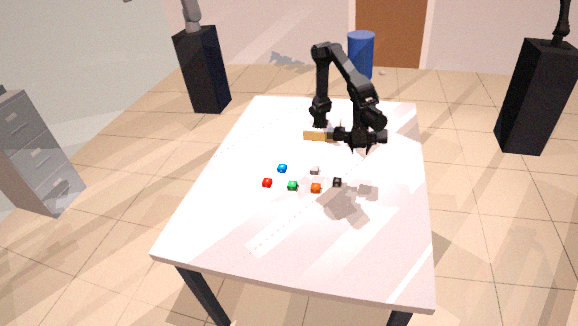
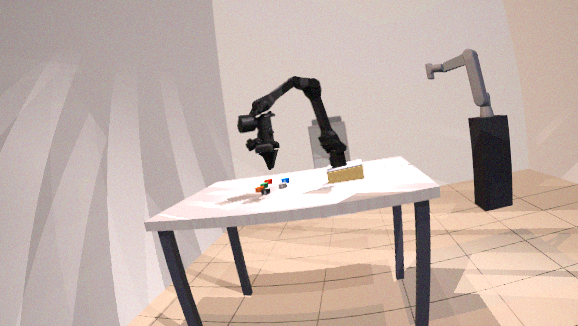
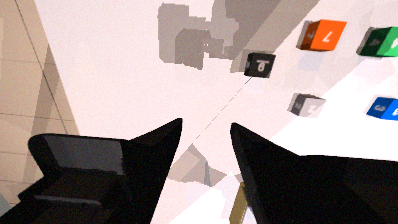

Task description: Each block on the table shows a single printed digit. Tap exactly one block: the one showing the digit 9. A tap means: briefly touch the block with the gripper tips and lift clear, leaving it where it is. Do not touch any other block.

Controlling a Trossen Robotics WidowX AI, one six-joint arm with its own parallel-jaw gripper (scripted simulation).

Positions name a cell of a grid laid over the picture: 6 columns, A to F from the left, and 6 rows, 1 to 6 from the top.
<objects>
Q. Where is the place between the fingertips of my gripper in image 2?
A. C4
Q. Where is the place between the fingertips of my gripper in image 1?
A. D3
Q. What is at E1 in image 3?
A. An orange block.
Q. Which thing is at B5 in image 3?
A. My gripper.
</objects>
